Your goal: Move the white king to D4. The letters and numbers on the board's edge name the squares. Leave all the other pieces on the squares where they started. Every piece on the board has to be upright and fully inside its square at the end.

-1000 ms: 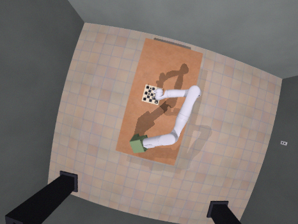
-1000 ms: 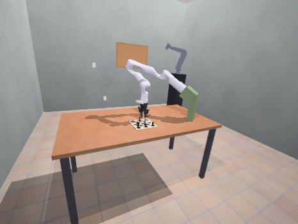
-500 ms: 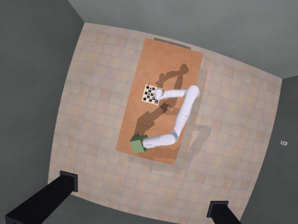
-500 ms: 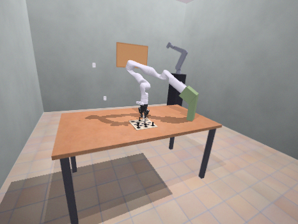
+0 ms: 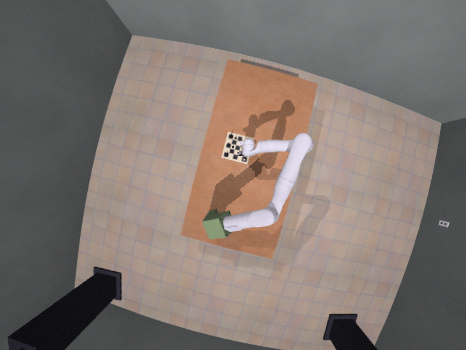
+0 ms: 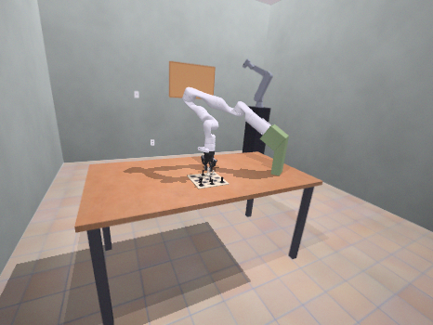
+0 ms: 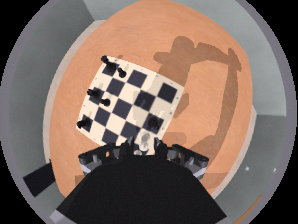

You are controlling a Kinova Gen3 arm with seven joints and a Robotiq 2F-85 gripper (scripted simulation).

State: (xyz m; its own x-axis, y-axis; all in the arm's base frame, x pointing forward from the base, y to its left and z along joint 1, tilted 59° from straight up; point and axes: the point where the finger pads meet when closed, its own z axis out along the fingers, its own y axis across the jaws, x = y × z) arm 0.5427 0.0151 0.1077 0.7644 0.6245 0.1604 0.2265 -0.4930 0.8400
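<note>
Now: the white king 10 mm below my hand. Also, from my hand: white piece 40 mm behind, 30 mm below; chessboard 70 mm to the left, 50 mm below, 50 mm ahead.
</note>
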